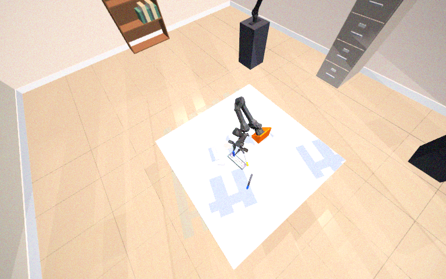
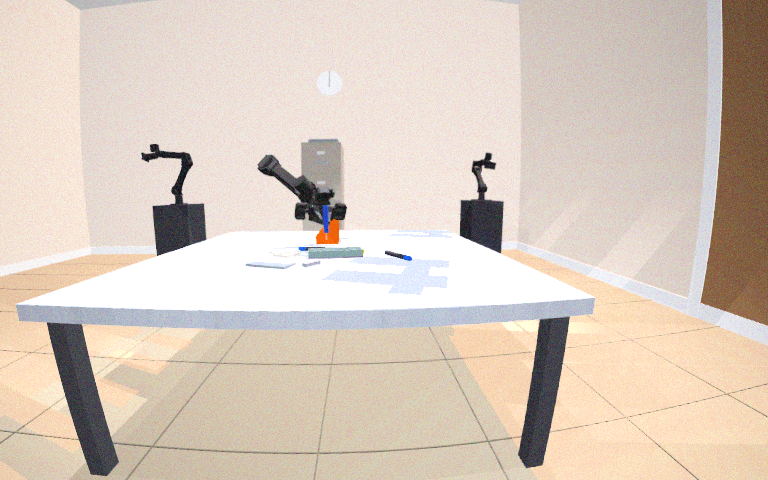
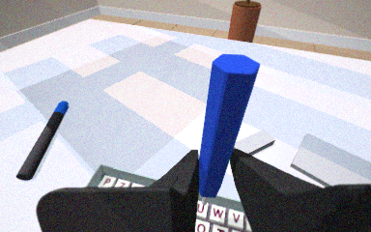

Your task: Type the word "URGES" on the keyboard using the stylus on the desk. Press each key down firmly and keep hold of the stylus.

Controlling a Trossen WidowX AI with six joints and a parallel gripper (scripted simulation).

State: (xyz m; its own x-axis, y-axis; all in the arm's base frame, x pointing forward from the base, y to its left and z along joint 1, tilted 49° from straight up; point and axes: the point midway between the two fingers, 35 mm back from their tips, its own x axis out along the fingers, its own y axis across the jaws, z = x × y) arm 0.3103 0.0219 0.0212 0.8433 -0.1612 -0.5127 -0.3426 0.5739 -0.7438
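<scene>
My gripper tip is 110 mm above the yellow pen, 90 mm to the right of it and 80 mm past it. Round my gripper tip: blue stylus: 20 mm below; then grey block: 120 mm ahead, 110 mm below, 40 mm to the right.
</scene>
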